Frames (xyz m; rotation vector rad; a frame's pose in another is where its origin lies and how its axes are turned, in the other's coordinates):
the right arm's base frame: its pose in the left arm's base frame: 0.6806 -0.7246 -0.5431 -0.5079 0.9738 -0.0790
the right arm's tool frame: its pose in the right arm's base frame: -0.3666 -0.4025 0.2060 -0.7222 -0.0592 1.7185
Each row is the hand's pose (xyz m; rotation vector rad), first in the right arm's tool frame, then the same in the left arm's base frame.
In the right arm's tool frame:
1: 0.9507 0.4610 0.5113 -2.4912 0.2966 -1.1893
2: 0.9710 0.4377 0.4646 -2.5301 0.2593 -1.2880
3: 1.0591 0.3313 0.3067 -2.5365 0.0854 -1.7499
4: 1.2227 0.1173 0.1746 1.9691 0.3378 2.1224
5: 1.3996 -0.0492 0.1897 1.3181 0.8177 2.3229
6: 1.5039 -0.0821 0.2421 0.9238 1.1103 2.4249
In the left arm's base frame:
1: -0.0112 0.0315 0.1028 -1.8477 -1.5064 0.8594
2: -0.0190 0.0141 0.0501 -1.8275 -1.5576 0.7473
3: -0.0345 -0.0276 -0.1549 -1.6970 -1.6262 0.3013
4: 0.0005 0.0165 -0.4496 -1.3136 -1.6012 -0.2939
5: 0.0382 0.1703 -0.6345 -0.8064 -1.4183 -0.6680
6: 0.0236 0.2826 -0.6777 -0.4957 -1.2300 -0.7771

